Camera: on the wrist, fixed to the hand. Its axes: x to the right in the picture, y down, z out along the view.
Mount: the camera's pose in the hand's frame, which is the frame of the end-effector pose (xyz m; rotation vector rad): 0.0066 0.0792 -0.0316 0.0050 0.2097 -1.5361
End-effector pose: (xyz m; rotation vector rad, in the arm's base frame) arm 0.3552 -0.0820 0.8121 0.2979 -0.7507 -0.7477
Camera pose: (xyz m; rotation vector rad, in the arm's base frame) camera 0.4208 -0.0310 0.8323 0.9732 -0.1945 -2.1052
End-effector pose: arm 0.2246 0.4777 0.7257 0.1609 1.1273 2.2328
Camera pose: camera 0.1699 0.4250 0.7651 -0.7206 0.8222 0.8521
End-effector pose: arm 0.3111 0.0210 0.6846 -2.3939 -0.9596 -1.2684
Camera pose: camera 0.3462 -0.0513 0.7138 0.9025 2.2588 1.3667
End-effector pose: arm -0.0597 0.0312 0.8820 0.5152 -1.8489 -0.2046
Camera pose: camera -0.0514 0.1022 0.9290 1.7852 -0.8938 -1.0889
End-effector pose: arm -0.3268 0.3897 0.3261 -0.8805 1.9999 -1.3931
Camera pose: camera -0.3707 0.4232 0.2608 1.9187 -0.9012 1.6210
